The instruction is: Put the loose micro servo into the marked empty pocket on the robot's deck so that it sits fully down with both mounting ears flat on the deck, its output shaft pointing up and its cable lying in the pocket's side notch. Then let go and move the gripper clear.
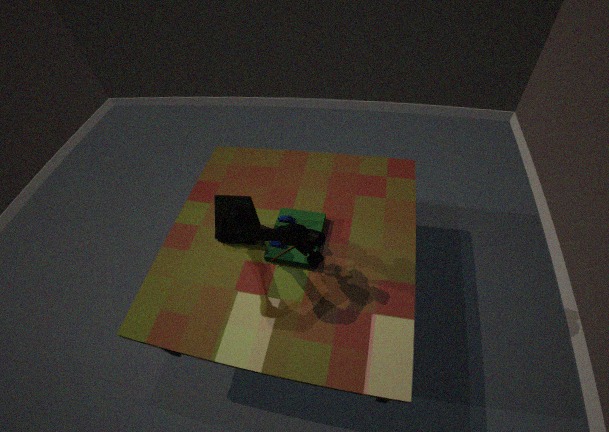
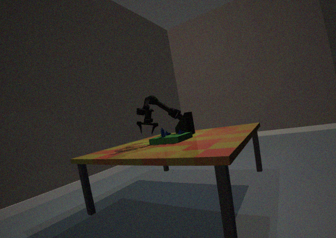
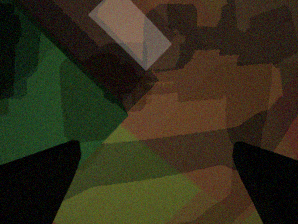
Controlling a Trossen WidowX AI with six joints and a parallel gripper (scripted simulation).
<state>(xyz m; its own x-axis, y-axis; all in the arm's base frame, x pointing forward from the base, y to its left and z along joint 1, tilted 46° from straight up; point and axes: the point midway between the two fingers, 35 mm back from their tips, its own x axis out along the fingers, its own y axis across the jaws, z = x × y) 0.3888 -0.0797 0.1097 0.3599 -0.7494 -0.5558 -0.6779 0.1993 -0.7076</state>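
My gripper tip is now 16 cm to the right of the deck, 9 cm past it and 7 cm above it.
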